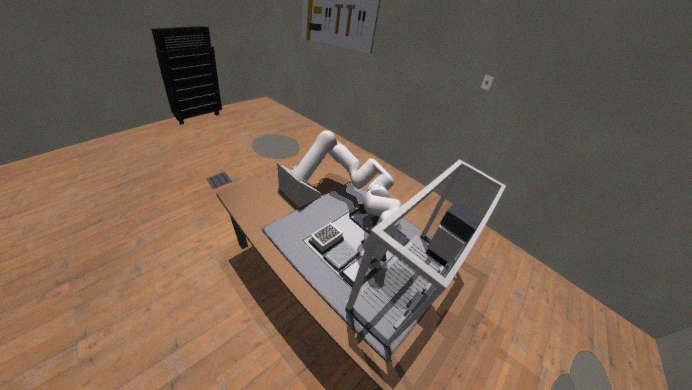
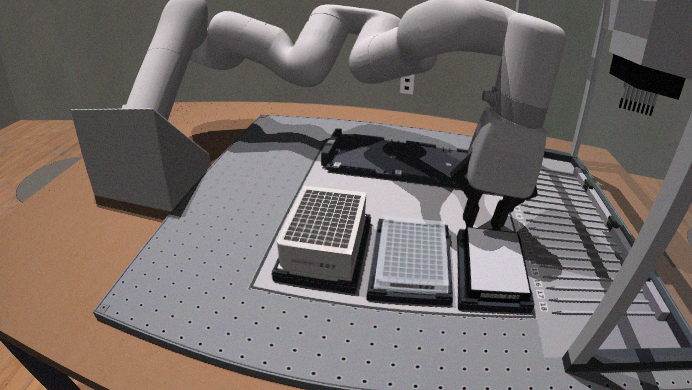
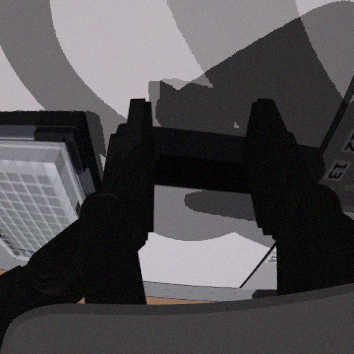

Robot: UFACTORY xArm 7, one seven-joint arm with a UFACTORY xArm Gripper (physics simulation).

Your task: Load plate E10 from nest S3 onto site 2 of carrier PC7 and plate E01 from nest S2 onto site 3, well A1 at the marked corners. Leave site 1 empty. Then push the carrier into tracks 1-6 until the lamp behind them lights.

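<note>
My gripper is part-way open and empty, low at the back edge of the right-hand nest. Its fingers stand closer together than the plate is wide. A plate with a plain white top sits in that nest. A clear-lidded plate sits in the middle nest, left of the gripper. The black carrier lies at the back; the arm hides its right end. The numbered tracks lie to the right; low numbers are hidden. No lit lamp shows.
A tall white plate marked E07 sits in the left nest. A grey frame stands over the tracks. A multi-tip head hangs at the right. The arm's wedge base stands at the left.
</note>
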